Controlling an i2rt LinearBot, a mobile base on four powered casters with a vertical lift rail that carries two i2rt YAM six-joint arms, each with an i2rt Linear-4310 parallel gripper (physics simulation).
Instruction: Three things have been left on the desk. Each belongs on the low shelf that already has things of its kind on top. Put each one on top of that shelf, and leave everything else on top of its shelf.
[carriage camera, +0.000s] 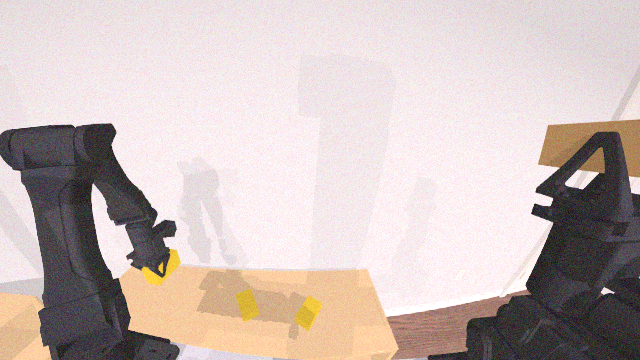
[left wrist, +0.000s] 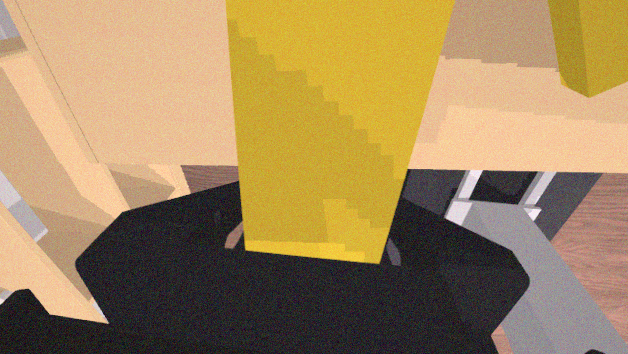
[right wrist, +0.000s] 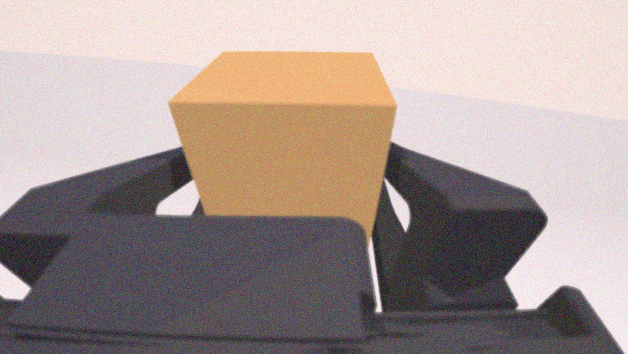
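Where they show: left gripper, fingertip midpoint: (carriage camera: 157, 275) (left wrist: 319, 184); right gripper, fingertip midpoint: (carriage camera: 626, 135) (right wrist: 297, 144); left arm's base, link origin: (carriage camera: 119, 359).
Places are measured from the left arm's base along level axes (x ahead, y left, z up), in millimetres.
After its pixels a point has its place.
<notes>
My left gripper (carriage camera: 161, 270) @[x 234, y 171, z -100 mm] (left wrist: 319, 184) @[x 234, y 171, z -100 mm] is shut on a yellow block (carriage camera: 173, 262) @[x 285, y 148, z -89 mm] (left wrist: 325, 125) @[x 285, y 170, z -56 mm] and holds it above the left part of the low shelf's top (carriage camera: 165, 310) @[x 237, y 233, z -328 mm] (left wrist: 150, 100) @[x 174, y 403, z -328 mm]. Two yellow blocks (carriage camera: 247, 305) @[x 284, y -99, z -283 mm] (carriage camera: 308, 313) @[x 276, y -338, z -283 mm] lie apart on that top, to the right of the held one. A yellow block (left wrist: 605, 40) @[x 294, y -78, z -283 mm] also shows at the upper right of the left wrist view. My right gripper (carriage camera: 607, 141) (right wrist: 297, 144) @[x 42, y -639, z 434 mm] is shut on an orange-brown block (carriage camera: 562, 141) @[x 73, y -610, z 418 mm] (right wrist: 295, 77) @[x 1, y -641, z 419 mm], held high in front of the wall. The desk does not show.
Another pale wood unit (carriage camera: 20, 306) @[x 129, y 835, z -328 mm] stands at the lower left in the carriage view. The wall (carriage camera: 450, 75) @[x 604, y -819, z 617 mm] rises behind the shelf. Wooden floor (carriage camera: 430, 330) @[x 490, y -1251, z -938 mm] lies right of the shelf. In the left wrist view a grey part (left wrist: 530, 250) lies below the shelf's edge.
</notes>
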